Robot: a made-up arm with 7 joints. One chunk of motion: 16 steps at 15 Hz.
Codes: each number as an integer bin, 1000 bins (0 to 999) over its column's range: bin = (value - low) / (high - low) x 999, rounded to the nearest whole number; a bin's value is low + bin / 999 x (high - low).
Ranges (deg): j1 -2..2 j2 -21..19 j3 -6..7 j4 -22..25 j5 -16..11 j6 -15..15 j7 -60..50
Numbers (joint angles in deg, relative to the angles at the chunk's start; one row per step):
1: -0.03 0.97 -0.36 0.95 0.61 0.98 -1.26
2: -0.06 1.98 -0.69 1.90 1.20 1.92 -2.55
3: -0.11 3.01 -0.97 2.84 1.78 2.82 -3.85
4: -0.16 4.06 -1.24 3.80 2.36 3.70 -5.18
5: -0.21 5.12 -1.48 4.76 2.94 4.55 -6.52
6: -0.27 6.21 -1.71 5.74 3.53 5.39 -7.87
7: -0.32 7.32 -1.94 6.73 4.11 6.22 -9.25
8: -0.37 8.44 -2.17 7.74 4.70 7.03 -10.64
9: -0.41 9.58 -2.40 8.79 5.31 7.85 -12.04
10: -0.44 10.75 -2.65 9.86 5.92 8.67 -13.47
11: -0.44 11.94 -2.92 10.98 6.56 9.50 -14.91
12: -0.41 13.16 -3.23 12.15 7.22 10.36 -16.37
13: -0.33 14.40 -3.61 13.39 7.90 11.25 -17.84
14: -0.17 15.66 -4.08 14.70 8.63 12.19 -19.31
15: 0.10 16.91 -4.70 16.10 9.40 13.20 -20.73
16: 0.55 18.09 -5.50 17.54 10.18 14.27 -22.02
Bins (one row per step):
1: 492 549 433 488 615 532 533
2: 485 574 408 508 636 563 522
3: 472 600 387 528 658 593 510
4: 460 626 366 548 679 623 498
5: 447 652 347 569 701 651 486
6: 432 680 330 590 723 679 473
7: 420 707 312 611 744 707 461
8: 407 735 294 632 766 734 448
9: 397 764 277 654 788 761 436
10: 390 793 257 677 811 788 423
11: 390 823 237 701 835 816 409
12: 397 853 213 726 859 844 396
13: 417 884 184 752 884 874 383
14: 457 916 148 780 911 905 370
15: 524 947 100 810 940 939 357
16: 637 976 38 840 969 975 345

